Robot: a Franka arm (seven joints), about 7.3 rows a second.
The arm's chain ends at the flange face. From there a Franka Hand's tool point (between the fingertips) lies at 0.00 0.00 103.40 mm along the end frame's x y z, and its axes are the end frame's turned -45 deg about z.
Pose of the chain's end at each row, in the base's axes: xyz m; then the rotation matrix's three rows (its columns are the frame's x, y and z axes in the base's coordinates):
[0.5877 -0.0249 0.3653], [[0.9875 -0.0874 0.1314], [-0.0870 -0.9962 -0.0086], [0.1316 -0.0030 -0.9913]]
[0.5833 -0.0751 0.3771], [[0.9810 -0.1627 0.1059], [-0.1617 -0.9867 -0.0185], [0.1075 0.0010 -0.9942]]
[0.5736 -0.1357 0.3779], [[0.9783 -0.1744 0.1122], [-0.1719 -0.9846 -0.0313], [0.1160 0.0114 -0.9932]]
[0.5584 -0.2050 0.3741], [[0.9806 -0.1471 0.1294], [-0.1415 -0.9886 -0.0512], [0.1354 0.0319 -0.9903]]
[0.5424 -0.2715 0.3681], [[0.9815 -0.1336 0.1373], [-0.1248 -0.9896 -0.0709], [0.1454 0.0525 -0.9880]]
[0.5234 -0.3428 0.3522], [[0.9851 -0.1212 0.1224], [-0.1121 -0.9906 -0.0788], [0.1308 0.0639 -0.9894]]
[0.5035 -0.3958 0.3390], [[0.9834 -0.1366 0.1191], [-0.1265 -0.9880 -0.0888], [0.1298 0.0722 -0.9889]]
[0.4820 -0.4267 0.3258], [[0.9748 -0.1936 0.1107], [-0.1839 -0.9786 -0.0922], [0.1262 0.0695 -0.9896]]
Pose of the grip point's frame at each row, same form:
[0.6013 -0.0258 0.2628], [[0.7601 0.6365 0.1314], [0.6429 -0.7659 -0.0086], [0.0952 0.0909 -0.9913]]
[0.5943 -0.0770 0.2743], [[0.8087 0.5786 0.1059], [0.5834 -0.8120 -0.0185], [0.0753 0.0767 -0.9942]]
[0.5852 -0.1389 0.2752], [[0.8151 0.5684 0.1122], [0.5747 -0.8178 -0.0313], [0.0740 0.0901 -0.9932]]
[0.5718 -0.2103 0.2717], [[0.7974 0.5894 0.1294], [0.5990 -0.7991 -0.0512], [0.0732 0.1183 -0.9903]]
[0.5566 -0.2788 0.2659], [[0.7885 0.5996 0.1373], [0.6115 -0.7880 -0.0709], [0.0657 0.1399 -0.9880]]
[0.5361 -0.3509 0.2499], [[0.7823 0.6109 0.1224], [0.6212 -0.7797 -0.0788], [0.0473 0.1377 -0.9894]]
[0.5158 -0.4050 0.2367], [[0.7920 0.5988 0.1191], [0.6092 -0.7881 -0.0888], [0.0407 0.1428 -0.9889]]
[0.4934 -0.4362 0.2235], [[0.8262 0.5524 0.1107], [0.5619 -0.8220 -0.0922], [0.0401 0.1384 -0.9896]]

